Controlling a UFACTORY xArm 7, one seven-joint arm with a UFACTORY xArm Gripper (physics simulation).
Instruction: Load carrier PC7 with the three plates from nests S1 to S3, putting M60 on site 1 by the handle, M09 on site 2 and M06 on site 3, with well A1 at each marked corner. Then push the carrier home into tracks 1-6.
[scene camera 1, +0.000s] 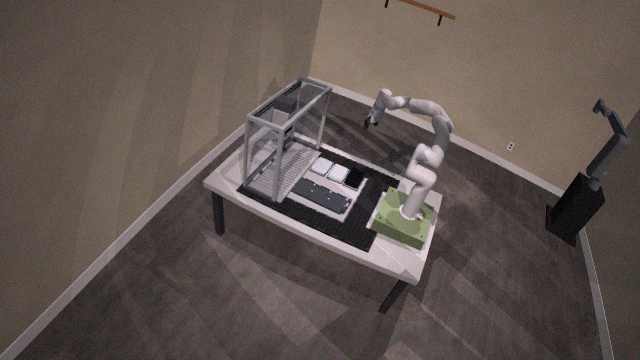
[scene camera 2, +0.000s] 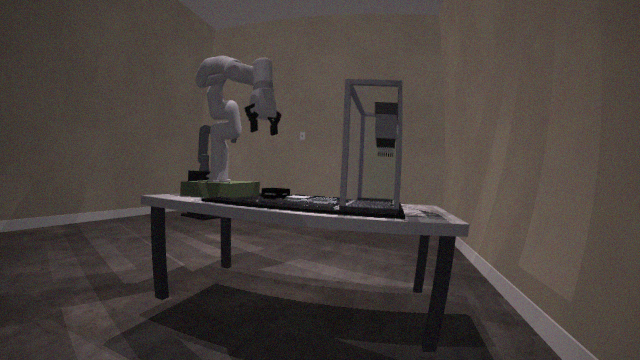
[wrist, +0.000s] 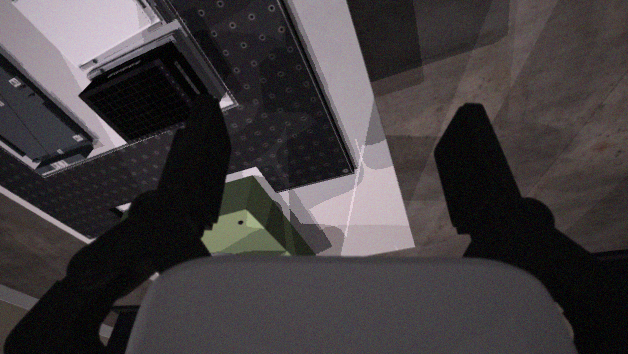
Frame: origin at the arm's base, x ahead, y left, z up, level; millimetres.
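Where they show: gripper, fingertip midpoint: (scene camera 1: 369, 126) (scene camera 2: 264, 133) (wrist: 337, 123); arm's base at its link origin: (scene camera 1: 408, 212) (scene camera 2: 219, 181).
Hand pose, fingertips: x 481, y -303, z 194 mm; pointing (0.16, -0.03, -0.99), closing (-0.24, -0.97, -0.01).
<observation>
Each offset is from my fingertips to the top centre of the thing. "pt": to the spot under its first point. Level surfaces: height alone.
My gripper (scene camera 1: 370, 123) (scene camera 2: 264, 131) (wrist: 337, 123) is open and empty, high above the table's back edge. A black plate @(84 mm back, 240 mm left, 203 mm down) (scene camera 1: 355, 178) (scene camera 2: 275, 193) (wrist: 145, 95) sits in the nest nearest the arm's base. Two white plates @(130 mm ahead, 274 mm left, 230 mm down) (scene camera 1: 321, 166) @(21 mm ahead, 256 mm left, 230 mm down) (scene camera 1: 338, 173) sit in a row beside it; part of one white plate @(pt 8 mm ahead, 256 mm left, 230 mm down) (wrist: 90, 25) shows in the wrist view. The plate labels and A1 corners cannot be read. The dark carrier @(8 mm back, 484 mm left, 226 mm down) (scene camera 1: 321, 195) (wrist: 30, 120) lies flat alongside the nests, with no plate on it. The grey track deck (scene camera 1: 288, 171) is beyond the carrier's far end.
A grey open frame (scene camera 1: 278, 165) (scene camera 2: 345, 140) stands over the track deck, with a pipetting head (scene camera 1: 286, 104) (scene camera 2: 386, 125) inside. The green base block (scene camera 1: 395, 237) (scene camera 2: 232, 190) (wrist: 245, 235) carries my arm. A black perforated mat @(256 mm down) (scene camera 1: 350, 235) lies on the table. Another arm (scene camera 1: 607, 155) stands off to the right.
</observation>
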